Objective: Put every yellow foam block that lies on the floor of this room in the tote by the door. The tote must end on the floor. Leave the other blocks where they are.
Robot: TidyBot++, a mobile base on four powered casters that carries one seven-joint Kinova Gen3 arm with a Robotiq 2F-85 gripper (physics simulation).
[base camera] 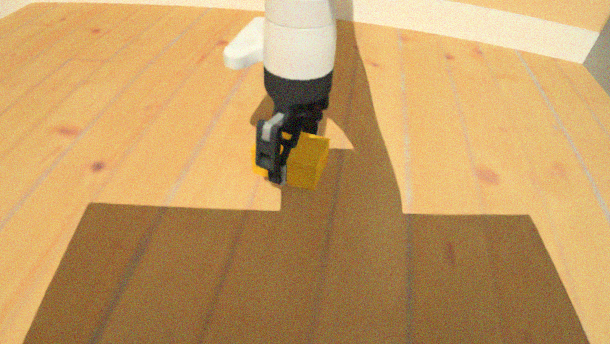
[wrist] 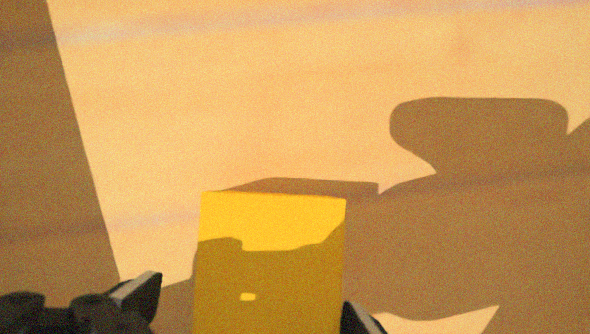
Scene:
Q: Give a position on a yellow foam block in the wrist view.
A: At 260, 255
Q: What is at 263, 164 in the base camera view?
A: The gripper.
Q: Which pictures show the yellow foam block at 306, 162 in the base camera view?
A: The base camera view and the wrist view: all of them.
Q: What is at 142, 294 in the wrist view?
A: The gripper.

